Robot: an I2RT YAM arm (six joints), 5 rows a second.
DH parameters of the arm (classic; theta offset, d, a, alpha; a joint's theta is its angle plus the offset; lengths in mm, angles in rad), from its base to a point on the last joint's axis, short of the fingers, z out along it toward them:
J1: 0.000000 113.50 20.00 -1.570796
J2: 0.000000 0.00 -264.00 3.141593
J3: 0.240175 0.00 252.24 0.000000
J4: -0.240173 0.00 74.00 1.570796
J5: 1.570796 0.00 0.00 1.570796
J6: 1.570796 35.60 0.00 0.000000
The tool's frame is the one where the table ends.
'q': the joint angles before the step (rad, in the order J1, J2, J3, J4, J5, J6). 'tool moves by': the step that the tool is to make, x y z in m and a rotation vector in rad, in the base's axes. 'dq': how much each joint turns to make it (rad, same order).
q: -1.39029, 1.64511, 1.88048, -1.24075, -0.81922, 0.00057
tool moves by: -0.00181, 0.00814, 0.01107, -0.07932, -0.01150, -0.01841
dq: -0.00001, -0.05034, -0.02629, 0.07018, 0.01297, 0.01945
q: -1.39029, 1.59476, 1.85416, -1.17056, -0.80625, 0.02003
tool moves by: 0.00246, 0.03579, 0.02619, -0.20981, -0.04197, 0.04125
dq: 0.03168, -0.15223, -0.08737, 0.14192, -0.00686, -0.00991
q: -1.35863, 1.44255, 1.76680, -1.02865, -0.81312, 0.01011
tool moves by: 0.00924, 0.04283, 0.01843, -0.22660, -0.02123, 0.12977
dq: 0.07399, -0.14344, -0.08126, 0.09613, -0.02480, -0.09042
